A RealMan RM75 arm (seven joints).
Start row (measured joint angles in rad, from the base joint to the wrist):
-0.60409 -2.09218 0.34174 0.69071 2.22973 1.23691 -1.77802
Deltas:
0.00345 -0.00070 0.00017 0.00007 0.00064 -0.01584 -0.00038
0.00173 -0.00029 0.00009 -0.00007 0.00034 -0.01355 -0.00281
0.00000 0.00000 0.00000 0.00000 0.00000 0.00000 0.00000
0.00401 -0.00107 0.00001 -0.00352 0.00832 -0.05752 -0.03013
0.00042 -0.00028 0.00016 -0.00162 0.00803 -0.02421 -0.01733
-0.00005 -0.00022 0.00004 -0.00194 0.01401 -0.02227 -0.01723
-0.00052 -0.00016 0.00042 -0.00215 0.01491 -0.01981 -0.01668
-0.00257 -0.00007 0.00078 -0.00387 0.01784 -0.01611 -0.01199
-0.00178 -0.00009 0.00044 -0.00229 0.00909 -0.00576 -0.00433
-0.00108 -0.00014 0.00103 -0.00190 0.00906 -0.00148 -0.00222
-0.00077 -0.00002 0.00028 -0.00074 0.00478 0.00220 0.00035
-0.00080 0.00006 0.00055 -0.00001 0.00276 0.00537 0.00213
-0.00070 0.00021 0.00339 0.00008 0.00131 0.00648 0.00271
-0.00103 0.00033 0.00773 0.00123 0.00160 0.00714 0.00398
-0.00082 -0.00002 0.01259 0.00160 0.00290 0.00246 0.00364
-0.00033 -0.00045 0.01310 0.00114 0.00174 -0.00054 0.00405
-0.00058 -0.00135 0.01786 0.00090 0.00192 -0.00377 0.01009
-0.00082 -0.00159 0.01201 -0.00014 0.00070 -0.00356 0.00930
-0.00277 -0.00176 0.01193 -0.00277 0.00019 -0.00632 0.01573
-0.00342 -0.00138 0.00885 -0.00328 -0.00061 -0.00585 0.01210
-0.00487 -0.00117 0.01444 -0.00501 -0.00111 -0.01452 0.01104
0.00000 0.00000 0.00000 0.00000 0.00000 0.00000 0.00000
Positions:
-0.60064 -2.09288 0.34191 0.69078 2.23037 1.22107 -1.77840
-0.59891 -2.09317 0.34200 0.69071 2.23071 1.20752 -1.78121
-0.59891 -2.09317 0.34200 0.69071 2.23071 1.20752 -1.78121
-0.59490 -2.09424 0.34201 0.68719 2.23903 1.15000 -1.81134
-0.59448 -2.09452 0.34217 0.68557 2.24706 1.12579 -1.82867
-0.59453 -2.09474 0.34221 0.68363 2.26107 1.10352 -1.84590
-0.59505 -2.09490 0.34263 0.68148 2.27598 1.08371 -1.86258
-0.59762 -2.09497 0.34341 0.67761 2.29382 1.06760 -1.87457
-0.59940 -2.09506 0.34385 0.67532 2.30291 1.06184 -1.87890
-0.60048 -2.09520 0.34488 0.67342 2.31197 1.06036 -1.88112
-0.60125 -2.09522 0.34516 0.67268 2.31675 1.06256 -1.88077
-0.60205 -2.09516 0.34571 0.67267 2.31951 1.06793 -1.87864
-0.60275 -2.09495 0.34910 0.67275 2.32082 1.07441 -1.87593
-0.60378 -2.09462 0.35683 0.67398 2.32242 1.08155 -1.87195
-0.60460 -2.09464 0.36942 0.67558 2.32532 1.08401 -1.86831
-0.60493 -2.09509 0.38252 0.67672 2.32706 1.08347 -1.86426
-0.60551 -2.09644 0.40038 0.67762 2.32898 1.07970 -1.85417
-0.60633 -2.09803 0.41239 0.67748 2.32968 1.07614 -1.84487
-0.60910 -2.09979 0.42432 0.67471 2.32987 1.06982 -1.82914
-0.61252 -2.10117 0.43317 0.67143 2.32926 1.06397 -1.81704
-0.61739 -2.10234 0.44761 0.66642 2.32815 1.04945 -1.80600
-0.61739 -2.10234 0.44761 0.66642 2.32815 1.04945 -1.80600

